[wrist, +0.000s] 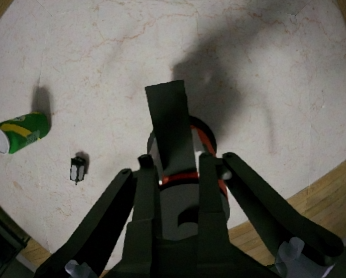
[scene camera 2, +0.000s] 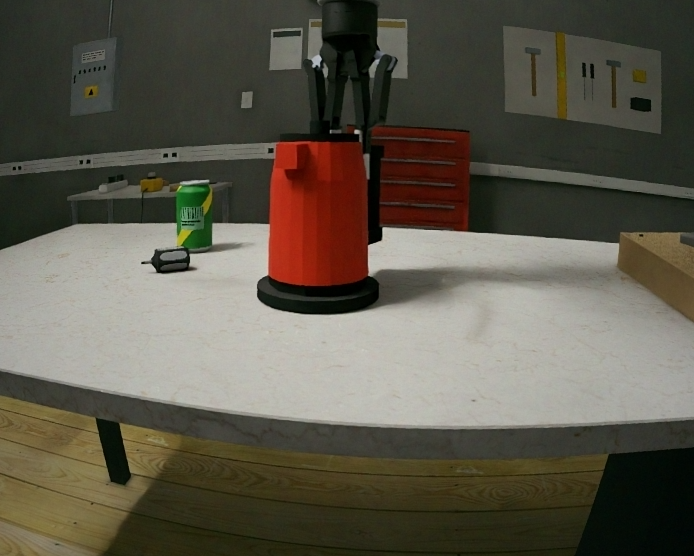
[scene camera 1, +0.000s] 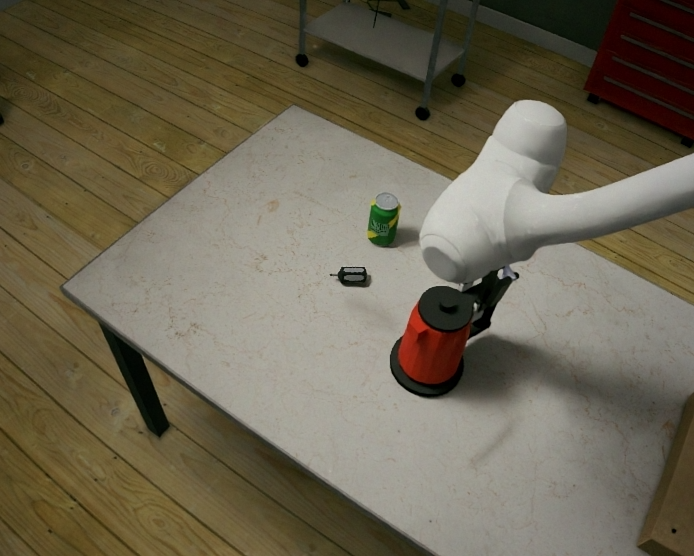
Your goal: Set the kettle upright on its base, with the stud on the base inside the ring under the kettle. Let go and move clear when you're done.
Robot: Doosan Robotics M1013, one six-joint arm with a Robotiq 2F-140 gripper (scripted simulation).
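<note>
Gripper: visible, wrist view and scene camera 1 included. Red kettle, visible. Round black base, visible. Small black tool, visible.
</note>
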